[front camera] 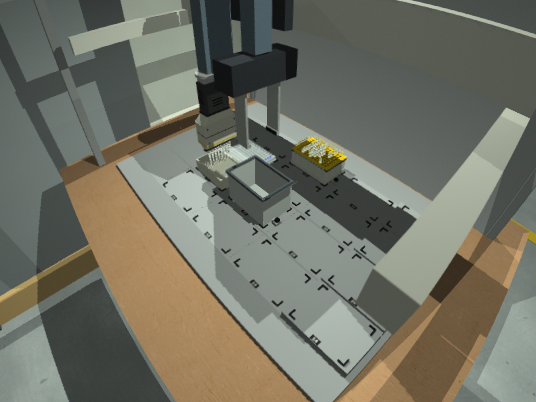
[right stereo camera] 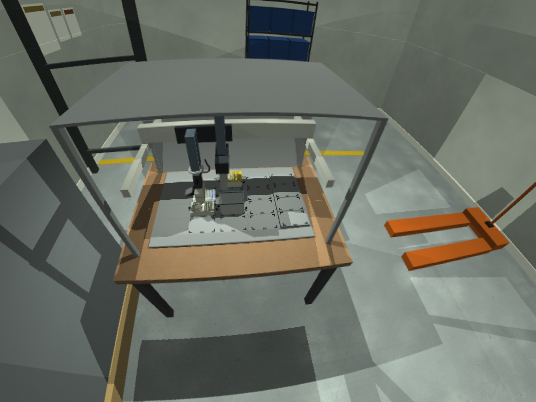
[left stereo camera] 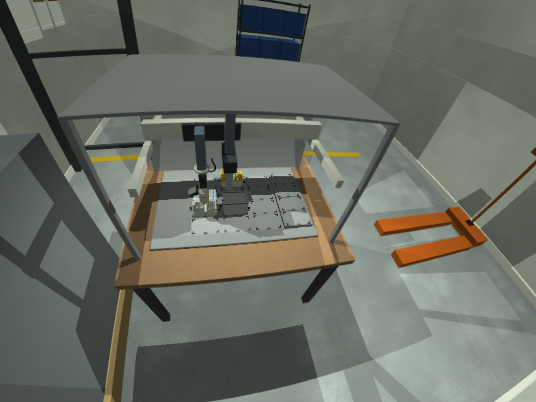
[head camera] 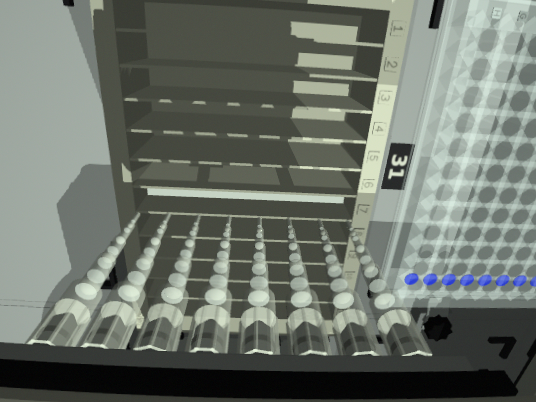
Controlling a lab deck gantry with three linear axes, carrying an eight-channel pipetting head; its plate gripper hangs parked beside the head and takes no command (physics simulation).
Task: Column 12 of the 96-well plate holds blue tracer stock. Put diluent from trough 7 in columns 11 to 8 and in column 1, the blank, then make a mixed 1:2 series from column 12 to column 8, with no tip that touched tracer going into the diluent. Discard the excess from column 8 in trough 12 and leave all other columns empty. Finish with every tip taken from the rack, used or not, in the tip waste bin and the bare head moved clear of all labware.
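The eight-channel head [front camera: 216, 131] is low over the cream trough block [front camera: 209, 171] [head camera: 372, 145]. It carries eight clear tips [head camera: 258, 297]; their ends reach down around trough 7, and their exact depth is hidden. A pale strip [head camera: 245, 195] shows between labels 6 and 7. In the 96-well plate [front camera: 265, 156] [head camera: 500, 175], column 12 [head camera: 448, 279] is blue; the other visible wells look grey. The yellow tip rack [front camera: 336, 163] stands behind the grey tip waste bin [front camera: 244, 200]. My parked plate gripper [front camera: 257, 138] hangs beside the head, its fingers apart and empty.
The waste bin stands right beside the trough block and plate in the front view. A black knob [front camera: 276, 221] sits at the bin's foot. A pale rail beam [front camera: 450, 215] runs along the deck's right side. The gripper's fingers hang low near the plate and bin.
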